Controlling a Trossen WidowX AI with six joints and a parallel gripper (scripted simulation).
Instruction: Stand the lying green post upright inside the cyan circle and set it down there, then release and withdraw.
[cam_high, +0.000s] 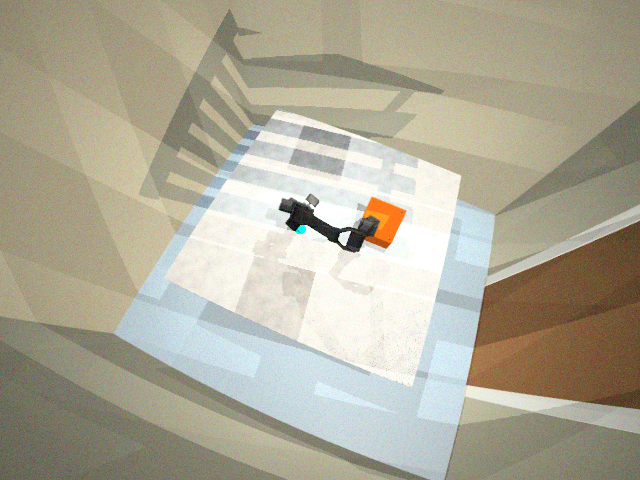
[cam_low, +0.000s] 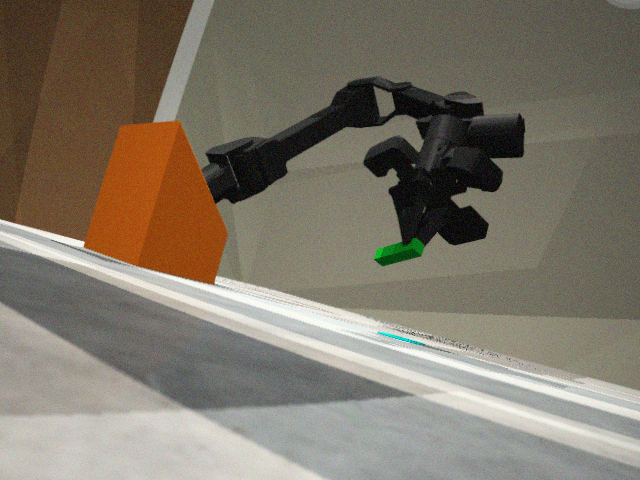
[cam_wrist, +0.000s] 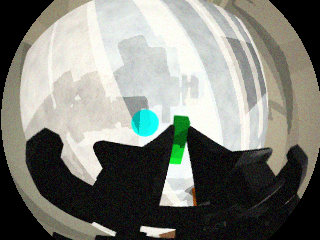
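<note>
Now: gripper tip 110 mm above the cyan circle, 30 mm to the right of it and 10 mm past it. From my gripper tip the other things lie so: green post 20 mm behind, 10 mm below.
</note>
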